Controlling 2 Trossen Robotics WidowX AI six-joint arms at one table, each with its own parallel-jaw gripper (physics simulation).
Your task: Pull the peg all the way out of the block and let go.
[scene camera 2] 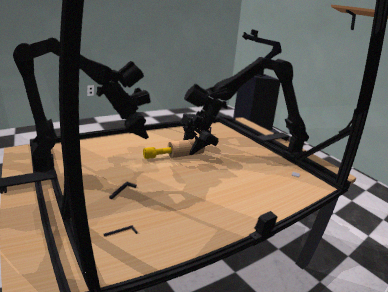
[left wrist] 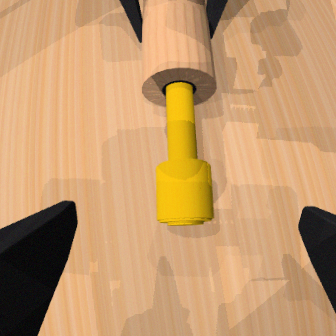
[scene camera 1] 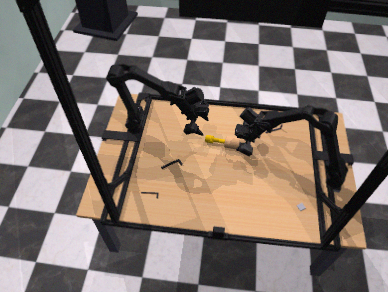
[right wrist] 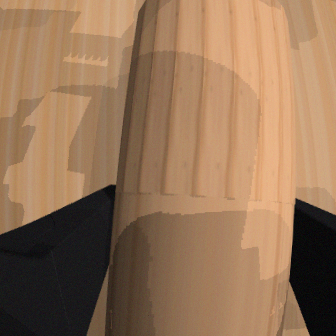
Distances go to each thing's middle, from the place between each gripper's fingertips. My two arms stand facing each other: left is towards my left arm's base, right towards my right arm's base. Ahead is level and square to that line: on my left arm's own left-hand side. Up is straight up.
My right gripper is now 1 cm below the wooden block [right wrist: 202,224]. Also, from my right hand: yellow peg [left wrist: 183,183] (10 cm to the left, 1 cm above).
The yellow peg lies 10 mm ahead of my left hand, 60 mm to the right of it and 80 mm below it. Also, from my left hand: wooden block (10 mm ahead, 160 mm to the right, 70 mm below).
